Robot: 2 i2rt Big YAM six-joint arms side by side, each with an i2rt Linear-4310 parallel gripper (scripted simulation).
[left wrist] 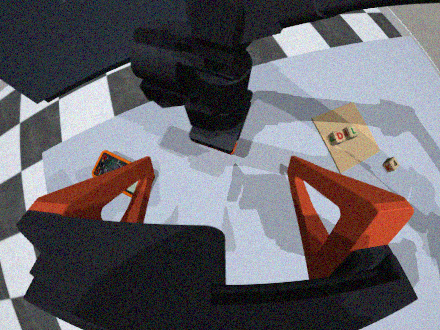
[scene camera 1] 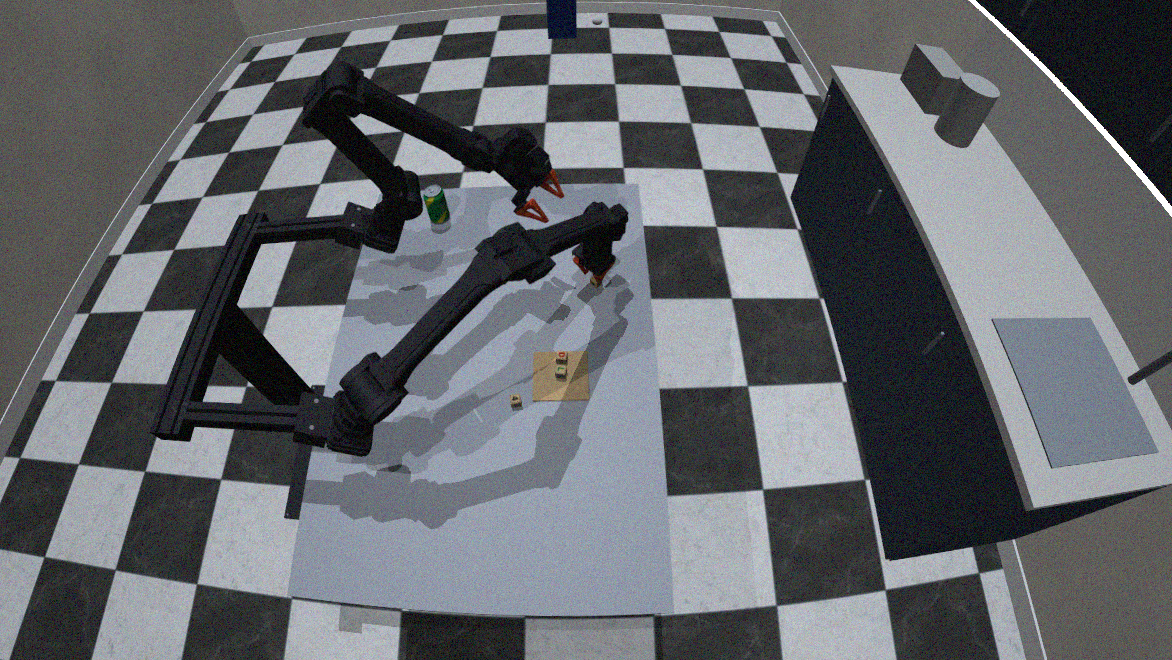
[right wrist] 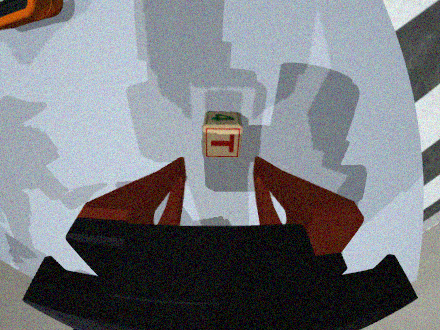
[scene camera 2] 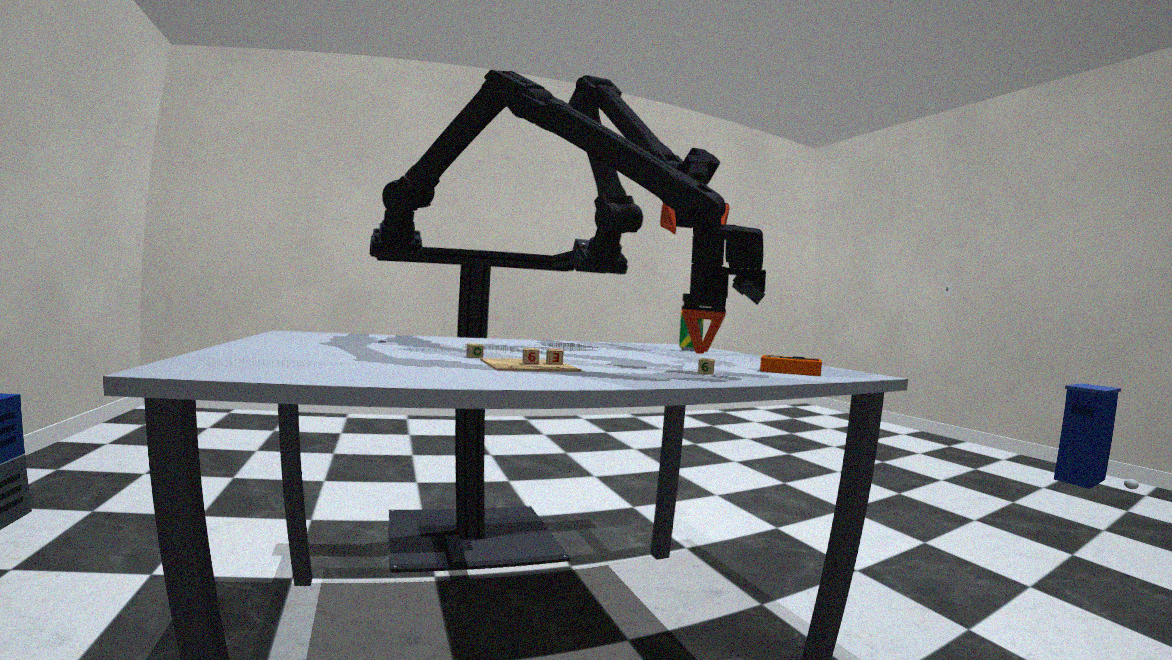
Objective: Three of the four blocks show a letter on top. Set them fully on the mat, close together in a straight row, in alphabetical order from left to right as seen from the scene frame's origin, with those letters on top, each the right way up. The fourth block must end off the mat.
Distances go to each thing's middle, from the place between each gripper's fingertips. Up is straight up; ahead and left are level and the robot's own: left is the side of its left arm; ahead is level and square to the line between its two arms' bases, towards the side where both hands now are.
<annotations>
I see my right gripper (scene camera 2: 701, 352) 280 mm to the left of the tan mat (scene camera 1: 546, 387), 110 mm past it and 40 mm above it.
Now: the tan mat 33 cm to the right of my left hand (scene camera 1: 555, 209), 26 cm below it and 1 cm behind it.
</annotations>
